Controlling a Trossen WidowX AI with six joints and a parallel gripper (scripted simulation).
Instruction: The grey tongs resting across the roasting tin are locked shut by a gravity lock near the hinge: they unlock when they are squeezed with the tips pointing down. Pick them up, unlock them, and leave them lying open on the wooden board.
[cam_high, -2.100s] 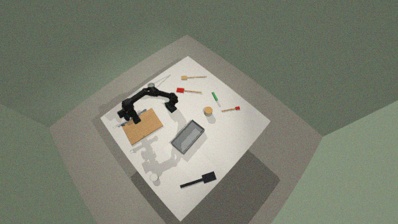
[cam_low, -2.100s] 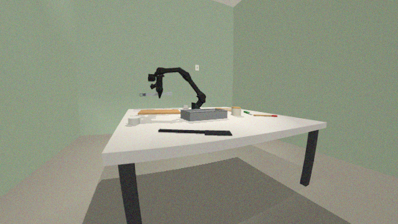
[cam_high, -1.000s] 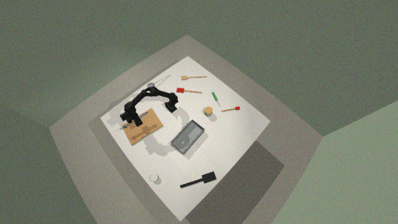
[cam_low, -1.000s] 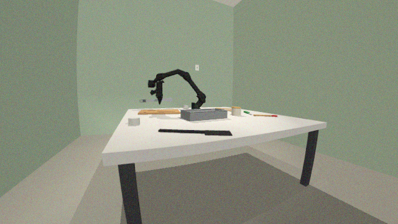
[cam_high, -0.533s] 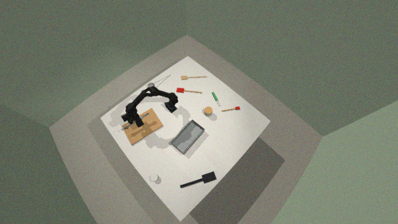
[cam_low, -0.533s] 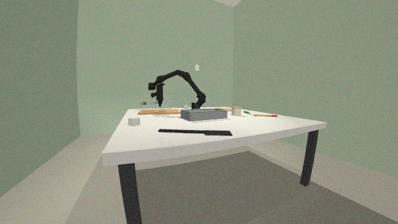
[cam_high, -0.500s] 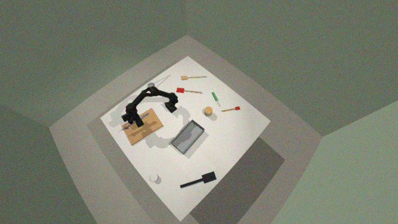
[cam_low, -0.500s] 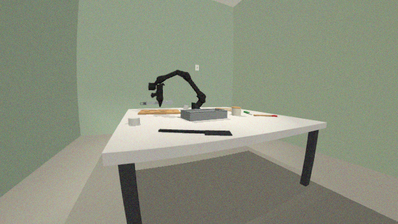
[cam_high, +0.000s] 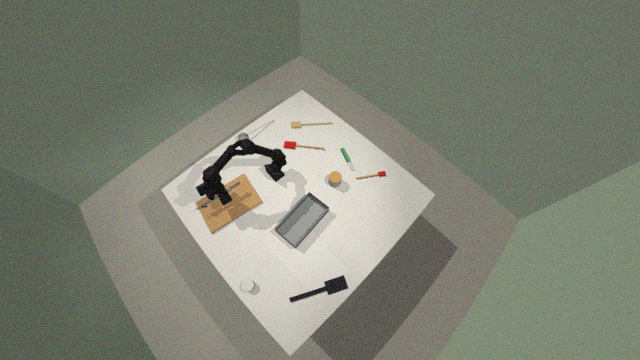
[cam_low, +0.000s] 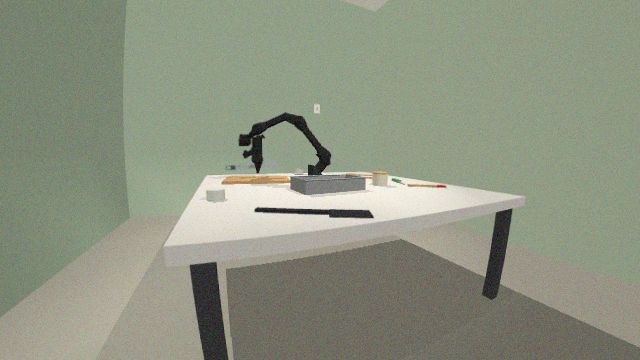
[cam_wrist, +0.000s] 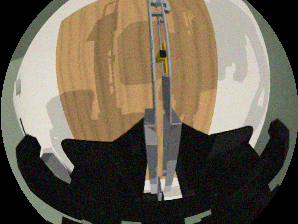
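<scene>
My gripper tip is 30 mm short of the wooden board, 10 mm to the left of it and 30 mm above it. Round my gripper tip: white roll 520 mm ahead, 190 mm to the right, 20 mm below; grey roasting tin 420 mm ahead, 280 mm to the left, 10 mm below; tan cup 350 mm ahead, 600 mm to the left, 10 mm below.
</scene>
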